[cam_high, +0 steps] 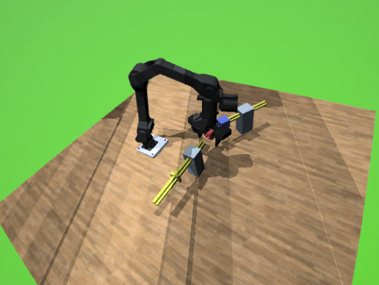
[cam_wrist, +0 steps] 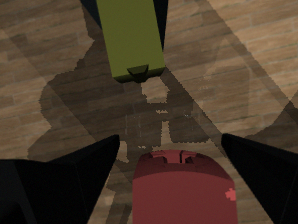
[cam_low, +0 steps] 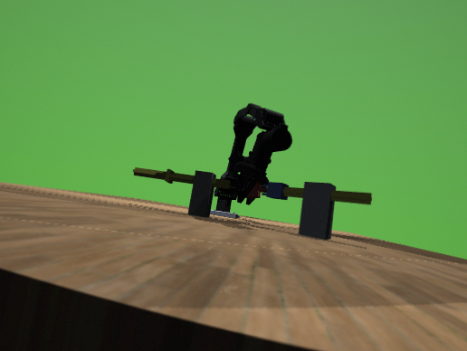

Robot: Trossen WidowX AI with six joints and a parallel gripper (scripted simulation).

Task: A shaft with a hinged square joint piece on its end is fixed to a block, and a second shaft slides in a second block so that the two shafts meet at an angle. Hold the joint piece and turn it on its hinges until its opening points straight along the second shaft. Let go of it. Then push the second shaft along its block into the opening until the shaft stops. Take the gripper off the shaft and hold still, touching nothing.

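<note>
My gripper tip is now 4 cm below the red joint piece and 2 cm to the right of it.
</note>
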